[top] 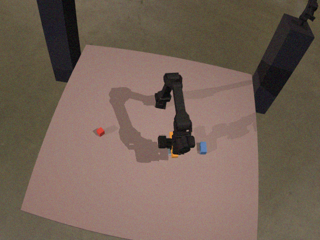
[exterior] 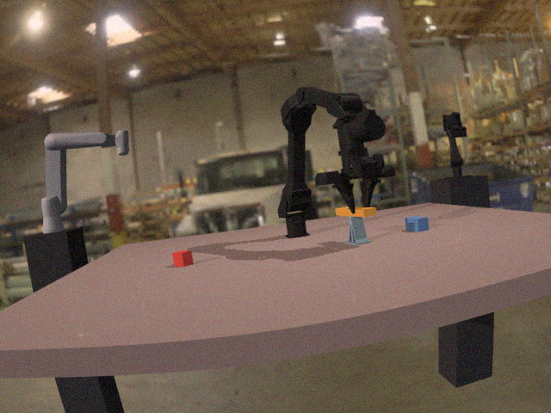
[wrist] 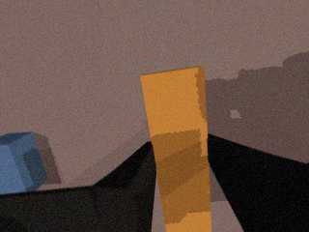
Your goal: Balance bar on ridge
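Right now my gripper tip is 3 cm past the orange bar and 1 cm to the left of it. Round my gripper tip: blue block 7 cm behind, 17 cm to the left, 6 cm below; then red cube 5 cm behind, 42 cm to the right, 6 cm below.
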